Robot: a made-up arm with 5 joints. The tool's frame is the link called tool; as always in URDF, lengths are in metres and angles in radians.
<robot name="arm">
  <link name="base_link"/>
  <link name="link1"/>
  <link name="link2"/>
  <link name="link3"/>
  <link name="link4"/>
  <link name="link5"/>
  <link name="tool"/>
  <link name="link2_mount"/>
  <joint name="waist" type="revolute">
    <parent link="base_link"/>
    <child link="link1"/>
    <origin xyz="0.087 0 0.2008" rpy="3.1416 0 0"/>
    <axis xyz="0 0 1"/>
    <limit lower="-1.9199" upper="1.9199"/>
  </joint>
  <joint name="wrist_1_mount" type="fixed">
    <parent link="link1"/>
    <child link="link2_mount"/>
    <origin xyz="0.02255 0.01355 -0.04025" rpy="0 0 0"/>
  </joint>
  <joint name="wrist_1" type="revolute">
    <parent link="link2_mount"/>
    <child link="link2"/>
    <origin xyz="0.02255 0.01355 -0.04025" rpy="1.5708 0 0"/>
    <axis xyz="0 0 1"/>
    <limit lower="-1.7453" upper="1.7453"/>
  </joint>
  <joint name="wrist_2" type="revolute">
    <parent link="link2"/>
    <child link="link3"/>
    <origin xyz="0.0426 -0.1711 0" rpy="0 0 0"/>
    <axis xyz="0 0 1"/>
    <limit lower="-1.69" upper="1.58"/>
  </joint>
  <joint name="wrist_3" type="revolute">
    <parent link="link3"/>
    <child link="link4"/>
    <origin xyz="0.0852 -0.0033 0" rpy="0 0 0"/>
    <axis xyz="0 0 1"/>
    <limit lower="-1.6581" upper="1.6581"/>
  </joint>
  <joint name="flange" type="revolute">
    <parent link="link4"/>
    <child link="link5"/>
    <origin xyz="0.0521 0 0.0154" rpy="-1.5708 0 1.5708"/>
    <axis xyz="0 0 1"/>
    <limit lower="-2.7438" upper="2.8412"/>
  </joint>
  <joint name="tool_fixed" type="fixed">
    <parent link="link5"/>
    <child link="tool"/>
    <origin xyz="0 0 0" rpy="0 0 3.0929"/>
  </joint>
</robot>
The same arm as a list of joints. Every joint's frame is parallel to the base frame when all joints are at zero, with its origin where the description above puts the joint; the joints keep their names.
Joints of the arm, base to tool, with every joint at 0 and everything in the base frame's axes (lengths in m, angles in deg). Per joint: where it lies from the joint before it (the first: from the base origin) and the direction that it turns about. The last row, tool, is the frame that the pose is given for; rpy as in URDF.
waist: origin 0.087 0 0.2008 axis -z
wrist_1: origin 0.0451 -0.0271 0.0805 axis +y
wrist_2: origin 0.0426 0 0.1711 axis +y
wrist_3: origin 0.0852 0 0.0033 axis +y
flange: origin 0.0521 0.0154 0 axis -x
tool: origin 0 0 0 rpy 90 -87.21 -90
Joint limits (deg, base to tool): -110..110 -100..100 -96.83..90.53 -95..95 -157.21..162.79

